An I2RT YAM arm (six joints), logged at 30 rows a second.
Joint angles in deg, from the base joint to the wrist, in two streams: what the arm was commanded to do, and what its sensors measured. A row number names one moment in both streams.
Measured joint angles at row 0:
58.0, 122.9, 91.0, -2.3, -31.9, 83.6
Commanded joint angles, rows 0 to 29:
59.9, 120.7, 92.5, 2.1, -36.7, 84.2
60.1, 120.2, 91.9, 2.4, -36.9, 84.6
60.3, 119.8, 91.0, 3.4, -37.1, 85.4
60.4, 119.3, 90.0, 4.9, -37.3, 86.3
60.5, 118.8, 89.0, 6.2, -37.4, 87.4
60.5, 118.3, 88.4, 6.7, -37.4, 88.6
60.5, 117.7, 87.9, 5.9, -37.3, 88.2
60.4, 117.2, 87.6, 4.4, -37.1, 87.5
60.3, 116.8, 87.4, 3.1, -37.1, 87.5
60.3, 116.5, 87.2, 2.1, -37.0, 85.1
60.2, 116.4, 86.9, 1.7, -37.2, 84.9
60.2, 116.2, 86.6, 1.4, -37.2, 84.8
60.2, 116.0, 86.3, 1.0, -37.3, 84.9
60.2, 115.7, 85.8, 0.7, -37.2, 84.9
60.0, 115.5, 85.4, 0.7, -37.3, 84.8
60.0, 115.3, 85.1, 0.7, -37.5, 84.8
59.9, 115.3, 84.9, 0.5, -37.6, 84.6
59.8, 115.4, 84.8, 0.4, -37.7, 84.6
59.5, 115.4, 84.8, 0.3, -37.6, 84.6
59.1, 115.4, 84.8, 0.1, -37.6, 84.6
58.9, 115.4, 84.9, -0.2, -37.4, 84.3
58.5, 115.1, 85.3, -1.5, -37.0, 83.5
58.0, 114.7, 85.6, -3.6, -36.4, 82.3
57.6, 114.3, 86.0, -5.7, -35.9, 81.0
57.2, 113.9, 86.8, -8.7, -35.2, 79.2
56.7, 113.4, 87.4, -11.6, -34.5, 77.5
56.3, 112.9, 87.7, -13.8, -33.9, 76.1
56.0, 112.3, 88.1, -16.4, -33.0, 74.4
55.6, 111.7, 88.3, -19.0, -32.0, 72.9
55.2, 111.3, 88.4, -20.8, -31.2, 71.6
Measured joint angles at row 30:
57.0, 113.2, 88.2, -8.7, -34.7, 77.3
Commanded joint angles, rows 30 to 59:
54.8, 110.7, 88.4, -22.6, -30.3, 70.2
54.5, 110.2, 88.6, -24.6, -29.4, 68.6
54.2, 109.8, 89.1, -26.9, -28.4, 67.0
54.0, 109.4, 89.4, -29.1, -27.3, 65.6
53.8, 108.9, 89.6, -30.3, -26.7, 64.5
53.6, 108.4, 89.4, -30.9, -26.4, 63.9
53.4, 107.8, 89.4, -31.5, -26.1, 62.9
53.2, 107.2, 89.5, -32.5, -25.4, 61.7
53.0, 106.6, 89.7, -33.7, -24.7, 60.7
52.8, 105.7, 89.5, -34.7, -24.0, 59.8
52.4, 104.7, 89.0, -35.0, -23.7, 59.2
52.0, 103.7, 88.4, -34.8, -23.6, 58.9
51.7, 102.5, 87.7, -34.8, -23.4, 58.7
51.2, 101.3, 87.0, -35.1, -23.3, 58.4
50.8, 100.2, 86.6, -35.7, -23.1, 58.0
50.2, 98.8, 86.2, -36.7, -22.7, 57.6
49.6, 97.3, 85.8, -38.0, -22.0, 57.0
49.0, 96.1, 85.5, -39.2, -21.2, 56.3
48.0, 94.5, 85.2, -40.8, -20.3, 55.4
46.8, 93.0, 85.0, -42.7, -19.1, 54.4
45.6, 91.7, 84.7, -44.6, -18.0, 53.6
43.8, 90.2, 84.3, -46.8, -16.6, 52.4
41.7, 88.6, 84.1, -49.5, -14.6, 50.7
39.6, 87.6, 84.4, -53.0, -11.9, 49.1
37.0, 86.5, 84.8, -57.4, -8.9, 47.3
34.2, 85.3, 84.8, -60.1, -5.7, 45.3
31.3, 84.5, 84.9, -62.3, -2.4, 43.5
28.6, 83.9, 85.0, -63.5, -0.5, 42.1
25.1, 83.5, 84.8, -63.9, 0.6, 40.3
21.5, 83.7, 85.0, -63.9, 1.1, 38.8
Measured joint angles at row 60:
27.2, 84.7, 85.8, -56.0, -6.9, 46.1
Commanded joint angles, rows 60 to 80:
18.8, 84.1, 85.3, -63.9, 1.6, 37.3
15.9, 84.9, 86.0, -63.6, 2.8, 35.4
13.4, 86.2, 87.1, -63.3, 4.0, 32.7
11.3, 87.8, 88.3, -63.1, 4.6, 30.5
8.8, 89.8, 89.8, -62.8, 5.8, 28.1
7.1, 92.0, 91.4, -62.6, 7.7, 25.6
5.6, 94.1, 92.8, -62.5, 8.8, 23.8
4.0, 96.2, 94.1, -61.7, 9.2, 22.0
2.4, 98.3, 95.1, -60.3, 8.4, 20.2
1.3, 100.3, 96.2, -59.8, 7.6, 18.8
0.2, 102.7, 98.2, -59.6, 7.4, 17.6
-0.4, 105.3, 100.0, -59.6, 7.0, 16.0
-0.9, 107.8, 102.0, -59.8, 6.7, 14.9
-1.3, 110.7, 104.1, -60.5, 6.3, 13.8
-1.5, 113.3, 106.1, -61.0, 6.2, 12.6
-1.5, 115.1, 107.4, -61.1, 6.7, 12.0
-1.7, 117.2, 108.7, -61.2, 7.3, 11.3
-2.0, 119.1, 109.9, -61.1, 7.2, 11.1
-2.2, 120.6, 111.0, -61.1, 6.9, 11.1
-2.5, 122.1, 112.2, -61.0, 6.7, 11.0
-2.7, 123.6, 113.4, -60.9, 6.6, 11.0
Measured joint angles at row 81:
-2.1, 121.7, 110.5, -60.0, 6.5, 14.4
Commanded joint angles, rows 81 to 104:
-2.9, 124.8, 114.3, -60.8, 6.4, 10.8
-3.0, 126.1, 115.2, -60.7, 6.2, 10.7
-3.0, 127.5, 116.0, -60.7, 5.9, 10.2
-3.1, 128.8, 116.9, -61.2, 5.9, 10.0
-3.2, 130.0, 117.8, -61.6, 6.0, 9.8
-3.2, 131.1, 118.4, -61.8, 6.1, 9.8
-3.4, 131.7, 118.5, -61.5, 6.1, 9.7
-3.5, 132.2, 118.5, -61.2, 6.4, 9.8
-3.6, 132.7, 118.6, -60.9, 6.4, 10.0
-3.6, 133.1, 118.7, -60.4, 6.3, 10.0
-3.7, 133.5, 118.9, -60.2, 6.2, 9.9
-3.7, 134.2, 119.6, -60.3, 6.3, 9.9
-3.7, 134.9, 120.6, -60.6, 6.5, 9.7
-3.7, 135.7, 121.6, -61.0, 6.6, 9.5
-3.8, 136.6, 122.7, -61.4, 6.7, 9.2
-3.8, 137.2, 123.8, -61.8, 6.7, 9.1
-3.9, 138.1, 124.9, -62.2, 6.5, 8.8
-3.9, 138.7, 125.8, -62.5, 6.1, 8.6
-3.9, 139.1, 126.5, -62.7, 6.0, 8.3
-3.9, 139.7, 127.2, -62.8, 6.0, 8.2
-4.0, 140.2, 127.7, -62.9, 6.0, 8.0
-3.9, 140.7, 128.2, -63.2, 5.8, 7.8
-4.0, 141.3, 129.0, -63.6, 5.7, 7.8
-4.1, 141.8, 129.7, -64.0, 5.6, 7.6
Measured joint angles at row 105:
-3.7, 140.2, 127.8, -61.5, 6.3, 9.4
